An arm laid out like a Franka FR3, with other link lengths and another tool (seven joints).
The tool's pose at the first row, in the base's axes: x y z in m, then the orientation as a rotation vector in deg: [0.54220 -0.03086 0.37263 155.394 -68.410 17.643]
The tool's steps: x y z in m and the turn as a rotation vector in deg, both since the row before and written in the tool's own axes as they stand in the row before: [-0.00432 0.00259 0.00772 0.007 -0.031 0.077]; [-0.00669 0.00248 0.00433 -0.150 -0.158 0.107]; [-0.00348 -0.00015 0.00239 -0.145 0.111 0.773]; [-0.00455 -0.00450 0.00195 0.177 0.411 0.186]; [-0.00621 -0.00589 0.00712 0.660 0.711 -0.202]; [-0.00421 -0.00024 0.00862 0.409 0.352 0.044]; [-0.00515 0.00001 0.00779 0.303 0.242 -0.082]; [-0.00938 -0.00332 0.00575 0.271 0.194 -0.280]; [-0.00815 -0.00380 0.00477 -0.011 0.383 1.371]
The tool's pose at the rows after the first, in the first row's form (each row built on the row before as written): [0.53837 -0.03130 0.36426 155.375 -68.527 17.617]; [0.53265 -0.02920 0.35856 155.267 -68.692 17.320]; [0.53076 -0.02717 0.35538 154.688 -69.711 17.468]; [0.53143 -0.02140 0.35206 154.542 -69.888 18.154]; [0.53276 -0.01476 0.34323 154.855 -69.523 19.519]; [0.53144 -0.01363 0.33379 155.001 -69.554 20.272]; [0.52929 -0.01180 0.32489 155.176 -69.421 20.791]; [0.52664 -0.00428 0.31661 155.447 -69.017 21.200]; [0.52497 0.00290 0.30959 154.542 -70.833 21.866]
